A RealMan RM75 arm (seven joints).
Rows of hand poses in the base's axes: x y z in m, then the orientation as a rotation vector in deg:
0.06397, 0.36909, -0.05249, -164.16, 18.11, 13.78
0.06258, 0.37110, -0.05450, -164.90, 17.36, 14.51
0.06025, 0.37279, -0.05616, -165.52, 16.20, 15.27
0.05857, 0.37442, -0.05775, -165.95, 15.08, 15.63
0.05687, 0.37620, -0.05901, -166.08, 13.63, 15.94
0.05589, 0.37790, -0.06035, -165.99, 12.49, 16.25
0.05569, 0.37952, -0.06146, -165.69, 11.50, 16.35
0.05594, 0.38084, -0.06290, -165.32, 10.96, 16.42
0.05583, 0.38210, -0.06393, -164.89, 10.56, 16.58
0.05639, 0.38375, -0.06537, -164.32, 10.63, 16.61
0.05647, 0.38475, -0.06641, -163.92, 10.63, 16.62
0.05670, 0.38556, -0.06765, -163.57, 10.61, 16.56
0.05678, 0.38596, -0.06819, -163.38, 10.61, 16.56
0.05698, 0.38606, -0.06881, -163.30, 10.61, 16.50
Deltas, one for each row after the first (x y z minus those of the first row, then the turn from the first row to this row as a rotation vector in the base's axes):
-0.00139, 0.00201, -0.00201, -0.61, 0.46, 0.68
-0.00372, 0.00370, -0.00367, -1.06, 0.89, 1.60
-0.00540, 0.00533, -0.00526, -1.33, 1.04, 2.44
-0.00710, 0.00711, -0.00652, -1.27, 1.13, 3.45
-0.00808, 0.00881, -0.00786, -1.04, 1.23, 4.22
-0.00828, 0.01043, -0.00897, -0.62, 1.19, 4.85
-0.00803, 0.01175, -0.01041, -0.19, 1.18, 5.17
-0.00814, 0.01301, -0.01144, 0.28, 1.23, 5.40
-0.00758, 0.01466, -0.01288, 0.83, 1.24, 5.29
-0.00750, 0.01566, -0.01392, 1.23, 1.23, 5.24
-0.00727, 0.01647, -0.01516, 1.57, 1.18, 5.20
-0.00719, 0.01687, -0.01570, 1.76, 1.17, 5.18
-0.00699, 0.01697, -0.01632, 1.84, 1.13, 5.16

